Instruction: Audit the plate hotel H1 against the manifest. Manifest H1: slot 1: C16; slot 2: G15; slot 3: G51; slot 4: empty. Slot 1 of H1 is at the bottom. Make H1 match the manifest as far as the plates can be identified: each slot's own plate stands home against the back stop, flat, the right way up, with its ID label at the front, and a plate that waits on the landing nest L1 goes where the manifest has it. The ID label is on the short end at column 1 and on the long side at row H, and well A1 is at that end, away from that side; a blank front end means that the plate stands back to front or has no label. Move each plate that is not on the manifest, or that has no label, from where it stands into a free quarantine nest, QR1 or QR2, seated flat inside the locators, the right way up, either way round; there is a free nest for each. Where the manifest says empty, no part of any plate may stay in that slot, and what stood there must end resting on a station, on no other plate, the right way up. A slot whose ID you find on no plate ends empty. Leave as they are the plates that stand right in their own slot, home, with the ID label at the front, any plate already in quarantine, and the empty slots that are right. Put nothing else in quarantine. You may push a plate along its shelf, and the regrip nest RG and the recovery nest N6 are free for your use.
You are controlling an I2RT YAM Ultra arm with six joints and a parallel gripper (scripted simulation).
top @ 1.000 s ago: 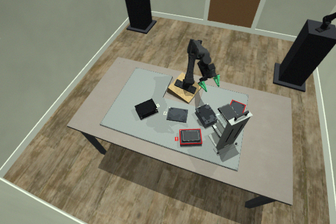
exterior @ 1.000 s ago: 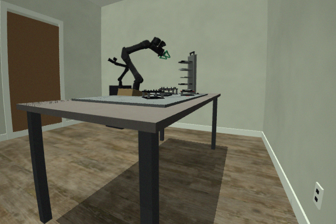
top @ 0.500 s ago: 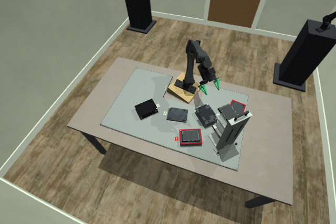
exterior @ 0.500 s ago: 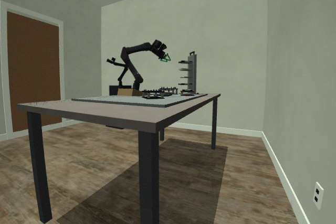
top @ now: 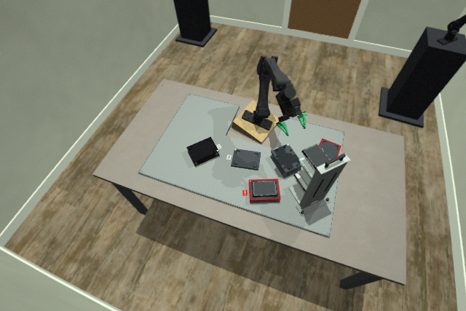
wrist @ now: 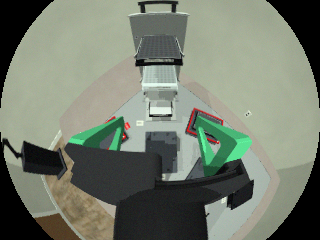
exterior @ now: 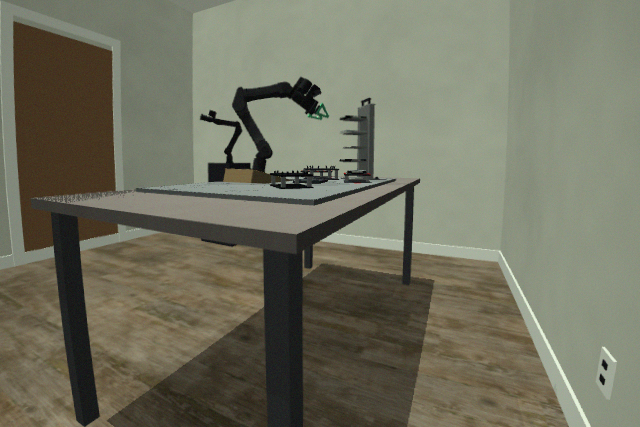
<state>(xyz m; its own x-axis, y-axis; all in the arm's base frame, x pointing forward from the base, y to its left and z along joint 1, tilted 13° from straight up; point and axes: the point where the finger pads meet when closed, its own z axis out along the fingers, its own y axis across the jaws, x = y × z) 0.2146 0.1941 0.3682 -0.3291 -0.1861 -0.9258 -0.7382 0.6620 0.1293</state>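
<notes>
The pale plate labelled G51 is 130 mm to the left of my hand, 120 mm ahead of it and 70 mm below it.
</notes>
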